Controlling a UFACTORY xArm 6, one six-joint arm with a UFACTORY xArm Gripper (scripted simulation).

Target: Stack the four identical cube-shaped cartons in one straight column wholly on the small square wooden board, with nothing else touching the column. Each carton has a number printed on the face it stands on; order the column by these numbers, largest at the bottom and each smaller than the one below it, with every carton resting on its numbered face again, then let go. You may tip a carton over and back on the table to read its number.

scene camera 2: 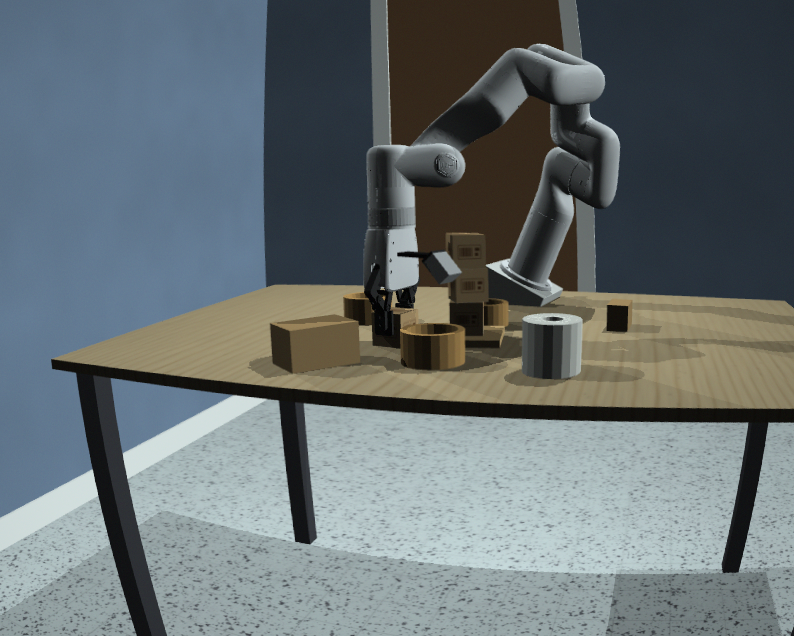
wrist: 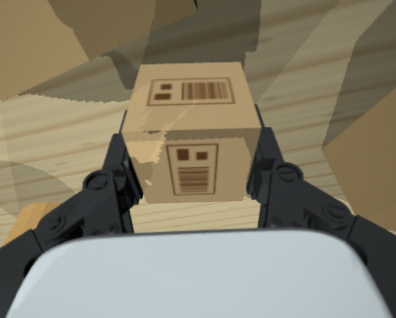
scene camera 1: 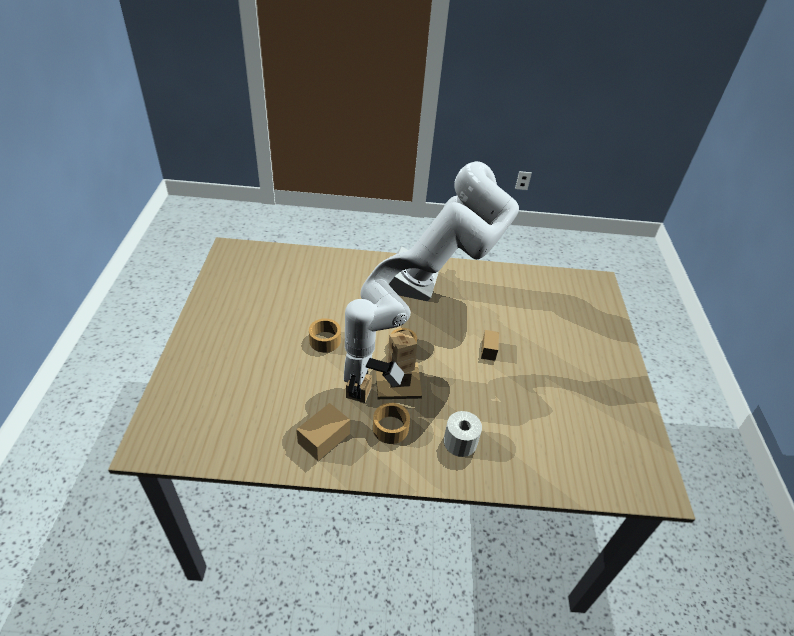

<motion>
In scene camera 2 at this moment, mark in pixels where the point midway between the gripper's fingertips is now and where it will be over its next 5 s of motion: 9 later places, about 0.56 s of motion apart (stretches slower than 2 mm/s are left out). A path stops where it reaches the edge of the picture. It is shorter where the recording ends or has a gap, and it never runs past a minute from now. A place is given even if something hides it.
The gripper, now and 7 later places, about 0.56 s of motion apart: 394,331; 392,285; 406,204; 463,210; 465,220; 465,217; 465,206; 464,179
</motion>
